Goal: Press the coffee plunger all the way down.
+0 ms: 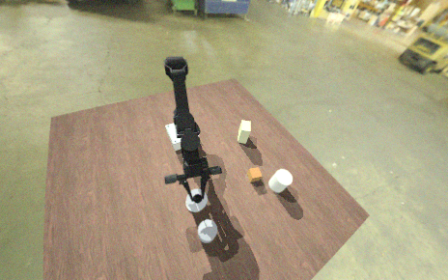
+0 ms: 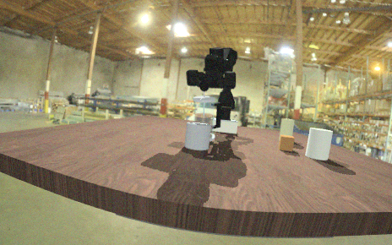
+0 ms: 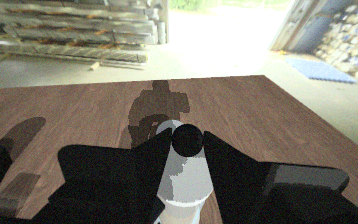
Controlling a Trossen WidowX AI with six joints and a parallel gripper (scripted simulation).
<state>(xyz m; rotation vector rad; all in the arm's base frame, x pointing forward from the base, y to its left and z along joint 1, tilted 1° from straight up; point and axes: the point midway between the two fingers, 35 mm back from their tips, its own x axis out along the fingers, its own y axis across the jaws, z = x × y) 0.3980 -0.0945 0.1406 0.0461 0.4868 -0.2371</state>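
The coffee press lies 4 cm behind my gripper tip, 2 cm to the left of it and 9 cm below it. Also, from my gripper tip: white cylinder (6 cm ahead, 41 cm to the left, 14 cm below).
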